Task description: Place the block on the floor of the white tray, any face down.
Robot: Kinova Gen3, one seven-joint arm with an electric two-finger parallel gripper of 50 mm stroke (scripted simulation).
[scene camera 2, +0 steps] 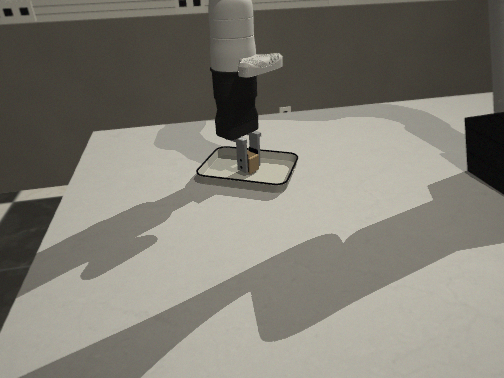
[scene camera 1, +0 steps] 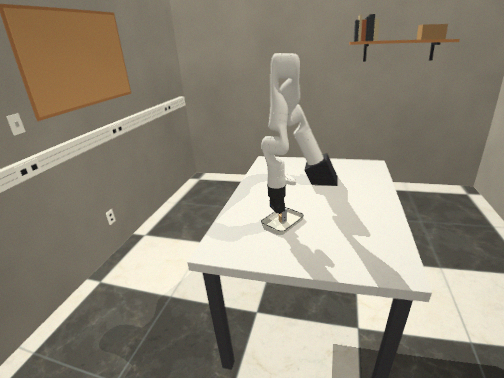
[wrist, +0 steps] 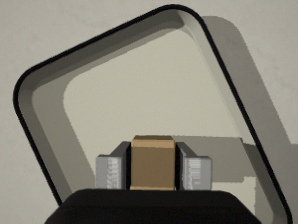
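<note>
Tan block (wrist: pixel 152 157) visible. Gripper (scene camera 2: pixel 249 167) too, also in the wrist view (wrist: pixel 152 158).
</note>
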